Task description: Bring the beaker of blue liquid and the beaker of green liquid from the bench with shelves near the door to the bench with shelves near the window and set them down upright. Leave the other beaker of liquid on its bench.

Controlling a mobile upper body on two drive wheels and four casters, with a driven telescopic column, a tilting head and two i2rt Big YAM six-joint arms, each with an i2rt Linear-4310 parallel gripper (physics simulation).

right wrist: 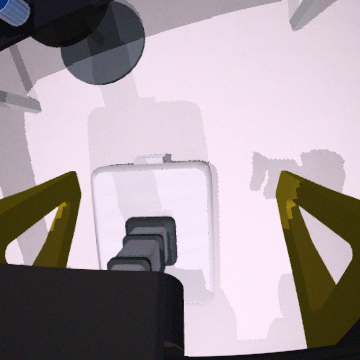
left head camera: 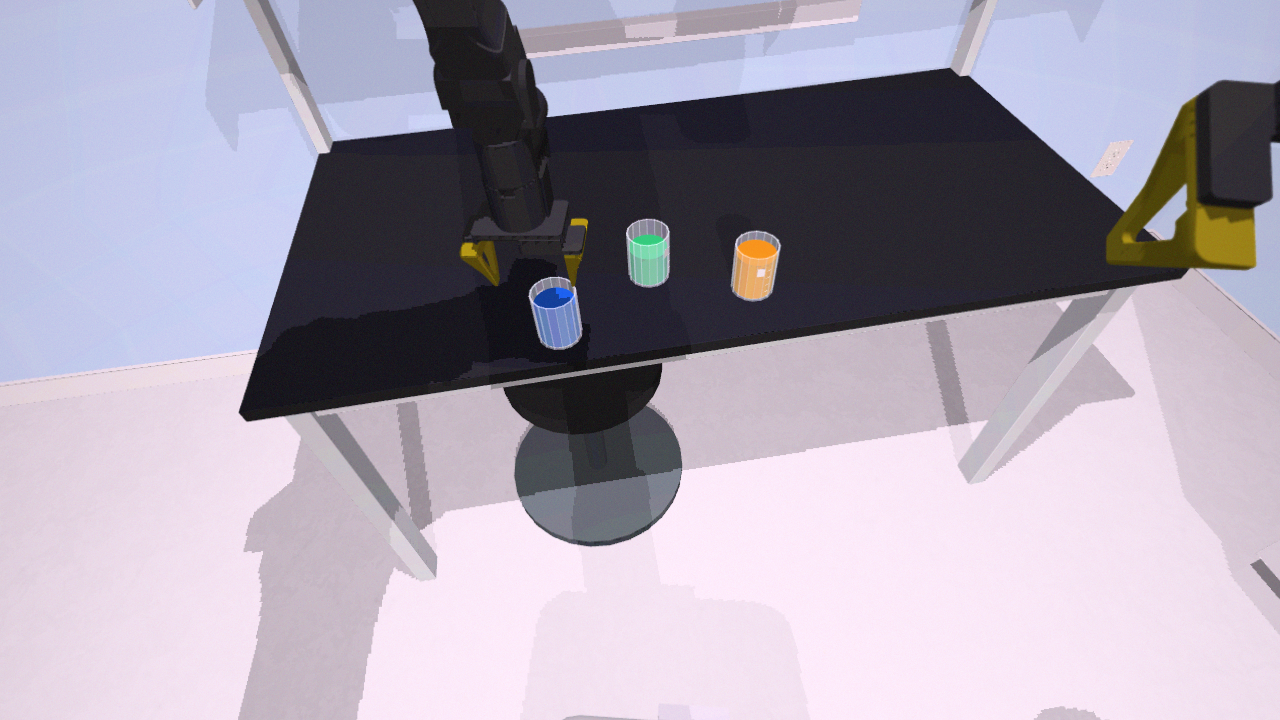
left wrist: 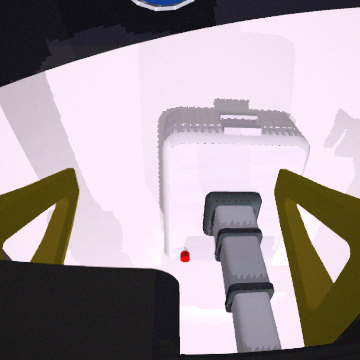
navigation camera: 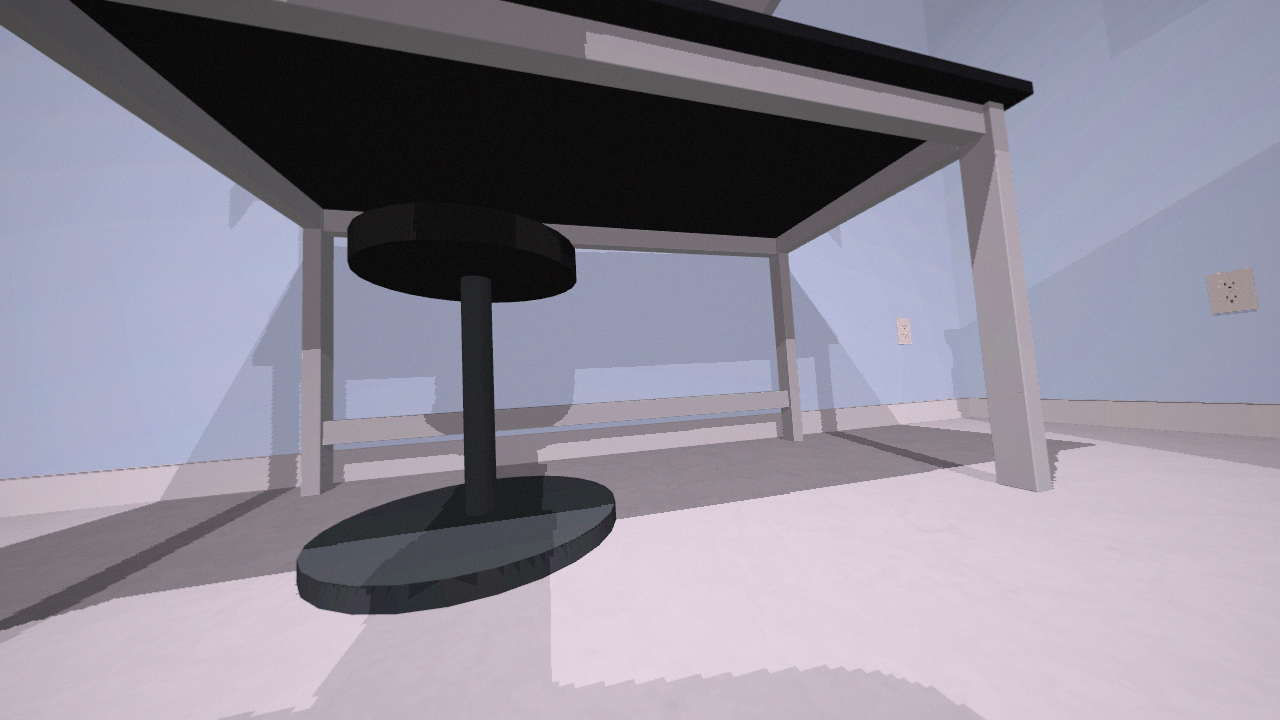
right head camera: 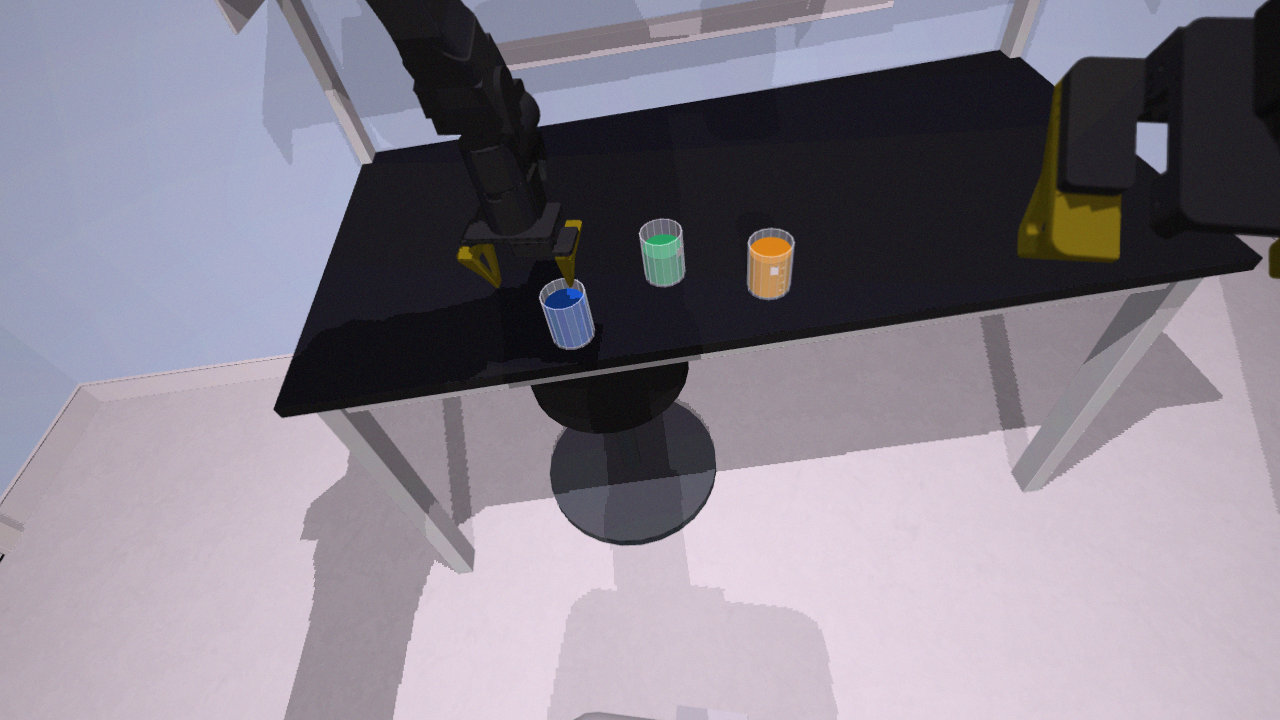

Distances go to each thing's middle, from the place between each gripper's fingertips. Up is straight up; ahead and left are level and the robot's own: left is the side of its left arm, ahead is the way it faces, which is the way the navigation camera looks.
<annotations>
My left gripper is now 16 cm above the beaker of blue liquid (left head camera: 554, 302), 10 cm short of it and 1 cm to the right of it. Round my left hand: beaker of orange liquid (right head camera: 770, 254) (30 cm to the right, 22 cm ahead, 16 cm below); then beaker of green liquid (right head camera: 661, 240) (25 cm ahead, 16 cm below, 12 cm to the right).
I see my right gripper 53 cm short of the beaker of orange liquid, 14 cm to the right of it and 47 cm above it. Also, from my right hand: beaker of blue liquid (41 cm ahead, 45 cm to the left, 47 cm below); beaker of green liquid (56 cm ahead, 32 cm to the left, 47 cm below).
</annotations>
